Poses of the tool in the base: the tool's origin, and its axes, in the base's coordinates. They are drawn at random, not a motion.
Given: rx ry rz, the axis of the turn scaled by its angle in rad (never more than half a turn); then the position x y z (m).
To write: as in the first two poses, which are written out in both.
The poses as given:
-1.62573 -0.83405 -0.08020 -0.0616 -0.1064 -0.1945
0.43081 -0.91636 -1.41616 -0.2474 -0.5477 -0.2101
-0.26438 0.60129 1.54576 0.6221 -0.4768 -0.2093
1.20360 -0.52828 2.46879 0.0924 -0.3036 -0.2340
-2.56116 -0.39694 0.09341 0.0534 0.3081 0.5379
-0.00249 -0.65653 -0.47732 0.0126 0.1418 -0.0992
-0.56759 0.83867 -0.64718 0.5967 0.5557 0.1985
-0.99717 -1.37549 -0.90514 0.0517 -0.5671 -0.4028
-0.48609 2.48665 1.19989 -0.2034 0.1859 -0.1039
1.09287 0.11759 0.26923 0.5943 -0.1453 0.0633
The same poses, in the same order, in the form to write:
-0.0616 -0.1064 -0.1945 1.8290 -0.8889 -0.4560 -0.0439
-0.2474 -0.5477 -0.2101 1.7409 0.2475 -0.5264 -0.8135
0.6221 -0.4768 -0.2093 1.6795 -0.1574 0.3580 0.9204
0.0924 -0.3036 -0.2340 2.7969 0.4303 -0.1889 0.8827
0.0534 0.3081 0.5379 2.5934 -0.9876 -0.1531 0.0360
0.0126 0.1418 -0.0992 0.8117 -0.0031 -0.8088 -0.5880
0.5967 0.5557 0.1985 1.2018 -0.4723 0.6978 -0.5385
0.0517 -0.5671 -0.4028 1.9250 -0.5180 -0.7145 -0.4702
-0.2034 0.1859 -0.1039 2.8035 -0.1734 0.8870 0.4280
0.5943 -0.1453 0.0633 1.1317 0.9657 0.1039 0.2379

